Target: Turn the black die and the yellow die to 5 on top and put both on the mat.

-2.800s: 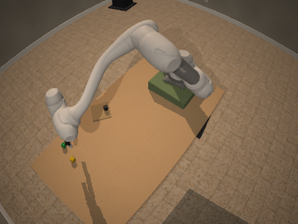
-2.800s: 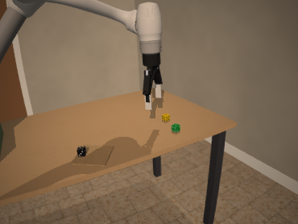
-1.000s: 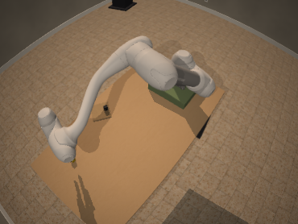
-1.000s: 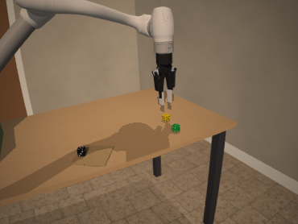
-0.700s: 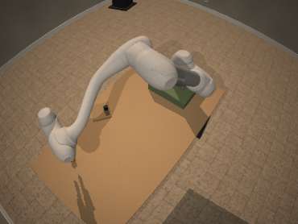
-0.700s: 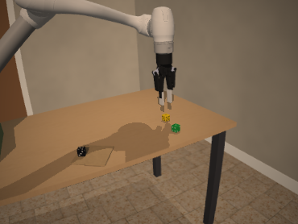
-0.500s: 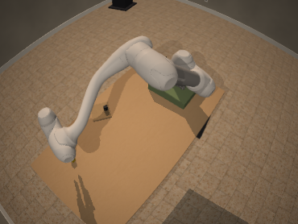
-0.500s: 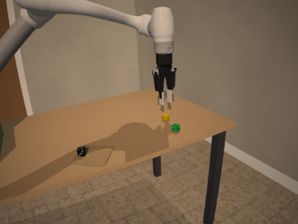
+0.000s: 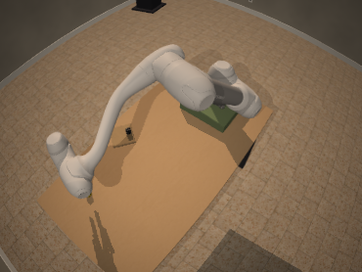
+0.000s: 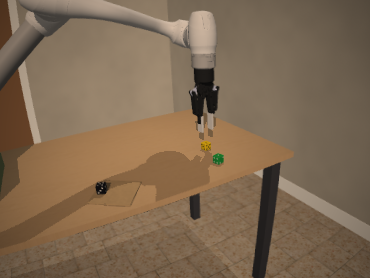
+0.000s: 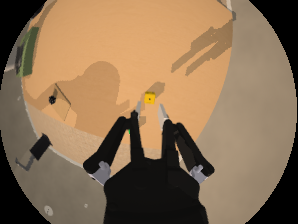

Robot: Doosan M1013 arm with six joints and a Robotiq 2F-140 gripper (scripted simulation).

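Right now my hand is 10 cm above the yellow die. Round my hand: black die (47 cm behind, 1 cm to the right, 10 cm below); then mat (43 cm behind, 4 cm to the right, 11 cm below); then green die (5 cm behind, 12 cm to the right, 10 cm below).
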